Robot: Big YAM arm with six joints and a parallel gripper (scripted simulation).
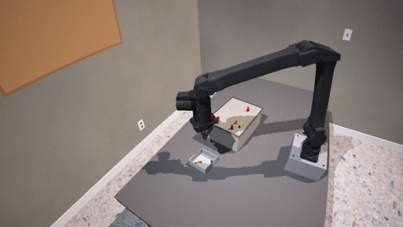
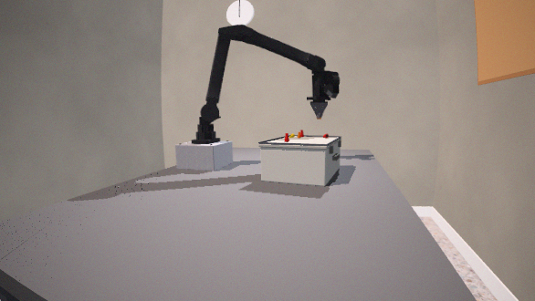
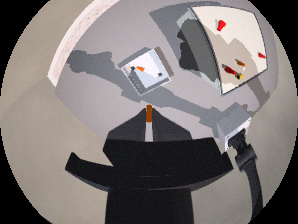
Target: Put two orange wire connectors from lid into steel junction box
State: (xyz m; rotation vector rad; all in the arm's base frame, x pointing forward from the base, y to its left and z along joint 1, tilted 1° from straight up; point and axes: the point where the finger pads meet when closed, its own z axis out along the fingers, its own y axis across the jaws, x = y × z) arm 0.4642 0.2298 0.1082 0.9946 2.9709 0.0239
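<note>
Now: hand 20 mm short of the steel junction box and 200 mm above it. Also, from my hand: tool case (20 mm behind, 310 mm to the right, 110 mm below).
</note>
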